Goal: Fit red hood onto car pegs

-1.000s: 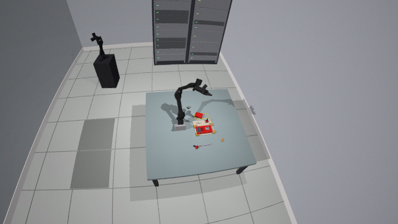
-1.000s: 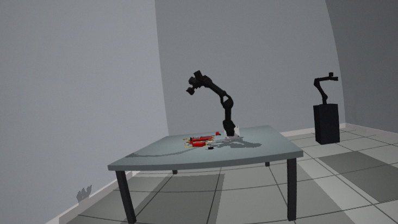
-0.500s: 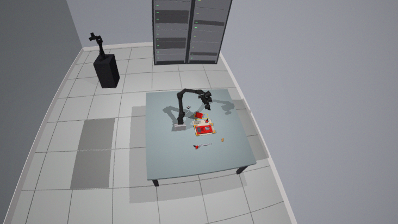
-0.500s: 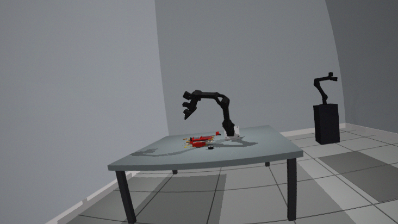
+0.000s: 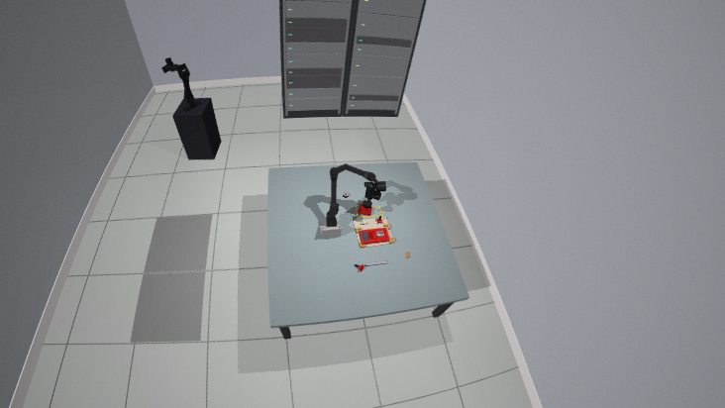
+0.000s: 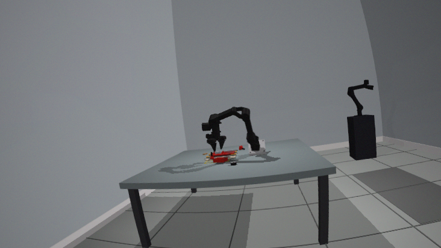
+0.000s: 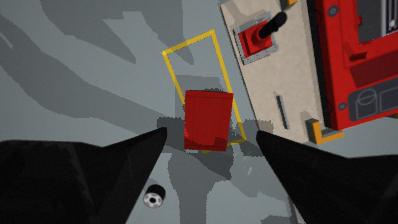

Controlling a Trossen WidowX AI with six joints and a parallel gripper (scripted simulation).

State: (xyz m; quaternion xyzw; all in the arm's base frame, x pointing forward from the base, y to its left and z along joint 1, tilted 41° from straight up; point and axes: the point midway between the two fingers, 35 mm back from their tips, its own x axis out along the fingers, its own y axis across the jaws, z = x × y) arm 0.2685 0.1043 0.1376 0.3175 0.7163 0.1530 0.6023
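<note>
My gripper tip is 10 mm past the red hood and 70 mm above it. The rest, counted from my gripper tip: tan block (260 mm ahead, 380 mm to the right, 80 mm below); then black wheel (150 mm behind, 150 mm to the left, 80 mm below); then red-handled screwdriver (30 mm ahead, 440 mm to the right, 80 mm below).
</note>
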